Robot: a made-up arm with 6 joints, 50 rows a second.
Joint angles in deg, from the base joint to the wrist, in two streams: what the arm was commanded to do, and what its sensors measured. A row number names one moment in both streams.
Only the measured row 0 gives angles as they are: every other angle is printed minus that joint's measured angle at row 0.
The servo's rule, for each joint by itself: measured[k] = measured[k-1] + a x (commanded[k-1-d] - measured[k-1]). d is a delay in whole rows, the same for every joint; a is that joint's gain. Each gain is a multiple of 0.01, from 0.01 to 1. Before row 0 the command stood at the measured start. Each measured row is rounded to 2 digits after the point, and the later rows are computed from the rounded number. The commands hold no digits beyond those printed.
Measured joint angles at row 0:
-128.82, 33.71, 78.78, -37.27, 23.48, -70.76
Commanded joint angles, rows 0 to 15:
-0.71, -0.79, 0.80, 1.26, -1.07, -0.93
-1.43, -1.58, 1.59, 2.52, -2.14, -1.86
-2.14, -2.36, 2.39, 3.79, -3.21, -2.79
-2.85, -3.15, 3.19, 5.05, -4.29, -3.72
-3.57, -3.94, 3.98, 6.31, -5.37, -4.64
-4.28, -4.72, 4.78, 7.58, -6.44, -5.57
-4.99, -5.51, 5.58, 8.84, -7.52, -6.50
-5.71, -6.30, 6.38, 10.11, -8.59, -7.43
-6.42, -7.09, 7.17, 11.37, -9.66, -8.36
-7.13, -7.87, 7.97, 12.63, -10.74, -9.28
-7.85, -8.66, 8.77, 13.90, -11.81, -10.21
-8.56, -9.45, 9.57, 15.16, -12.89, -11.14
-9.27, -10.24, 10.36, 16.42, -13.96, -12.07
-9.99, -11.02, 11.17, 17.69, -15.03, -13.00
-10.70, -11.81, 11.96, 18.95, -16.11, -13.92
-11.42, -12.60, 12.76, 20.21, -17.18, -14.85
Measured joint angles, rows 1 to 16:
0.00, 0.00, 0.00, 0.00, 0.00, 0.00
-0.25, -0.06, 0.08, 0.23, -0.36, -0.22
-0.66, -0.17, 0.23, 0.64, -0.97, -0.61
-1.18, -0.32, 0.45, 1.21, -1.73, -1.13
-1.76, -0.52, 0.72, 1.90, -2.60, -1.75
-2.39, -0.76, 1.05, 2.69, -3.54, -2.44
-3.05, -1.04, 1.42, 3.57, -4.53, -3.19
-3.73, -1.35, 1.84, 4.52, -5.55, -3.98
-4.42, -1.70, 2.29, 5.53, -6.58, -4.81
-5.12, -2.08, 2.78, 6.58, -7.63, -5.66
-5.82, -2.49, 3.30, 7.67, -8.69, -6.53
-6.53, -2.92, 3.85, 8.79, -9.75, -7.41
-7.24, -3.38, 4.42, 9.94, -10.82, -8.31
-7.95, -3.86, 5.01, 11.11, -11.89, -9.21
-8.66, -4.36, 5.63, 12.29, -12.96, -10.12
-9.37, -4.88, 6.26, 13.49, -14.03, -11.03
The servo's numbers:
d 1
a 0.35 0.07 0.10 0.18 0.34 0.24

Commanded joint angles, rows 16 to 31:
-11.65, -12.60, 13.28, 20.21, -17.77, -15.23
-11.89, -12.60, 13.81, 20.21, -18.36, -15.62
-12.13, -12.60, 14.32, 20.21, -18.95, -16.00
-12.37, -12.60, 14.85, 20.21, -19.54, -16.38
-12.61, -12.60, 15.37, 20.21, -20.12, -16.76
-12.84, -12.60, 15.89, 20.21, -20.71, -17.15
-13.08, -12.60, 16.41, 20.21, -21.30, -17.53
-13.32, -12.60, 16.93, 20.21, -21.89, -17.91
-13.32, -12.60, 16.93, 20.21, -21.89, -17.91
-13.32, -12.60, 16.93, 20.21, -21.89, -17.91
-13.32, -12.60, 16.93, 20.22, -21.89, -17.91
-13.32, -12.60, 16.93, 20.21, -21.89, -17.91
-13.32, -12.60, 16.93, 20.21, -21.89, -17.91
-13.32, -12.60, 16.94, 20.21, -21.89, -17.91
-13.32, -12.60, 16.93, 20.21, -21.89, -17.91
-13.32, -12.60, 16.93, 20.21, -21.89, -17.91
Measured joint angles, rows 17 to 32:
-10.09, -5.42, 6.91, 14.70, -15.10, -11.95
-10.64, -5.92, 7.55, 15.69, -16.01, -12.74
-11.08, -6.39, 8.18, 16.50, -16.81, -13.43
-11.45, -6.82, 8.79, 17.17, -17.54, -14.05
-11.77, -7.22, 9.40, 17.72, -18.22, -14.61
-12.06, -7.60, 10.00, 18.17, -18.87, -15.13
-12.33, -7.95, 10.59, 18.54, -19.50, -15.61
-12.59, -8.28, 11.17, 18.84, -20.11, -16.07
-12.85, -8.58, 11.75, 19.09, -20.72, -16.51
-13.01, -8.86, 12.27, 19.29, -21.12, -16.85
-13.12, -9.12, 12.74, 19.46, -21.38, -17.10
-13.19, -9.36, 13.16, 19.60, -21.55, -17.29
-13.24, -9.59, 13.54, 19.71, -21.67, -17.44
-13.27, -9.80, 13.88, 19.80, -21.74, -17.55
-13.29, -10.00, 14.19, 19.87, -21.79, -17.64
-13.30, -10.18, 14.46, 19.93, -21.82, -17.70

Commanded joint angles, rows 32 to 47:
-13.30, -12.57, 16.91, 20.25, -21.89, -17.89
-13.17, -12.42, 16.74, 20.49, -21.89, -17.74
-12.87, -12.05, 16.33, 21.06, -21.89, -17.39
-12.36, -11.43, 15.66, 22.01, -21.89, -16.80
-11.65, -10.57, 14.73, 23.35, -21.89, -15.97
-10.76, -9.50, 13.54, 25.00, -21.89, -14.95
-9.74, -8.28, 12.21, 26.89, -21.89, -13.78
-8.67, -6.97, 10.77, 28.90, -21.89, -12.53
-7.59, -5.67, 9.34, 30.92, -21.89, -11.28
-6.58, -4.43, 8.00, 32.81, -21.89, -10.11
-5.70, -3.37, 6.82, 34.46, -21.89, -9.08
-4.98, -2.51, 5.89, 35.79, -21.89, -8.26
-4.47, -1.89, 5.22, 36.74, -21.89, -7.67
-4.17, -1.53, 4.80, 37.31, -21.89, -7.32
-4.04, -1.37, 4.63, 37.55, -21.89, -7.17
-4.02, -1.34, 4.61, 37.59, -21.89, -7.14
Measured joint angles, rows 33 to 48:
-13.31, -10.35, 14.71, 19.98, -21.84, -17.75
-13.31, -10.51, 14.93, 20.03, -21.86, -17.78
-13.26, -10.64, 15.11, 20.11, -21.87, -17.77
-13.12, -10.74, 15.23, 20.28, -21.88, -17.68
-12.85, -10.79, 15.27, 20.59, -21.88, -17.47
-12.43, -10.77, 15.22, 21.09, -21.88, -17.11
-11.85, -10.68, 15.05, 21.79, -21.88, -16.59
-11.11, -10.51, 14.77, 22.71, -21.88, -15.92
-10.26, -10.26, 14.37, 23.82, -21.88, -15.11
-9.33, -9.94, 13.87, 25.10, -21.88, -14.19
-8.37, -9.55, 13.28, 26.49, -21.88, -13.21
-7.44, -9.12, 12.63, 27.92, -21.88, -12.22
-6.58, -8.66, 11.96, 29.34, -21.88, -11.27
-5.84, -8.19, 11.29, 30.67, -21.88, -10.41
-5.26, -7.72, 10.64, 31.87, -21.88, -9.67
-4.83, -7.28, 10.04, 32.89, -21.88, -9.07

